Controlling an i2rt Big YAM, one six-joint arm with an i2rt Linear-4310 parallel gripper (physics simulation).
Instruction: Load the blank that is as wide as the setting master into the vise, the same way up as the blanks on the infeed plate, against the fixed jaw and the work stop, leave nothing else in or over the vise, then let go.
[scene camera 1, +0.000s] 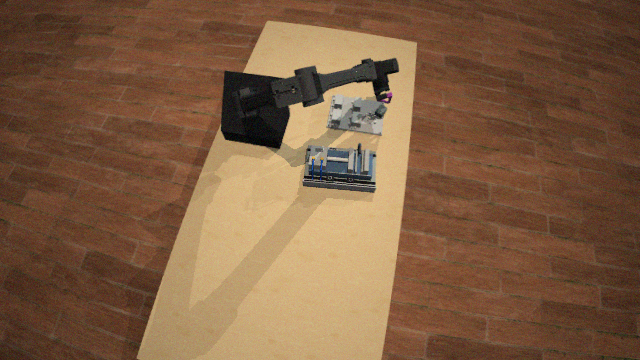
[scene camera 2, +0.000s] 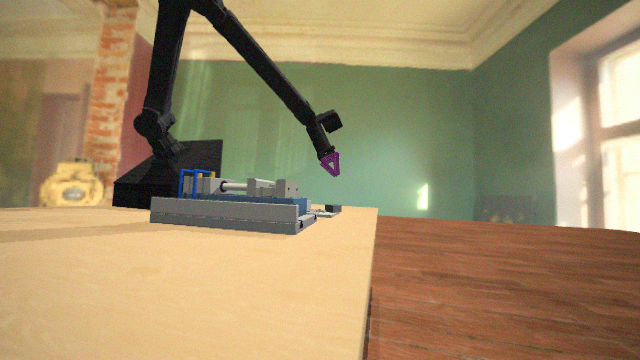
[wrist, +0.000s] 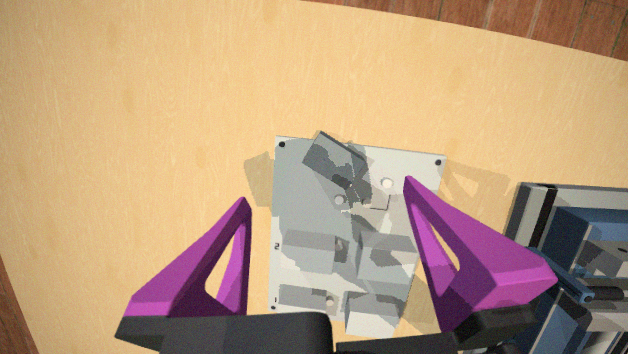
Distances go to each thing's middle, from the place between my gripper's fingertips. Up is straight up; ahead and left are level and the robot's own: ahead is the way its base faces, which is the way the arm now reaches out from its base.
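From my hand: grey blank (wrist: 330, 158), 1 cm to the right, 1 cm behind, 12 cm below. Grey infeed plate (scene camera 1: 366, 105), 4 cm to the right, 12 cm behind, 13 cm below.
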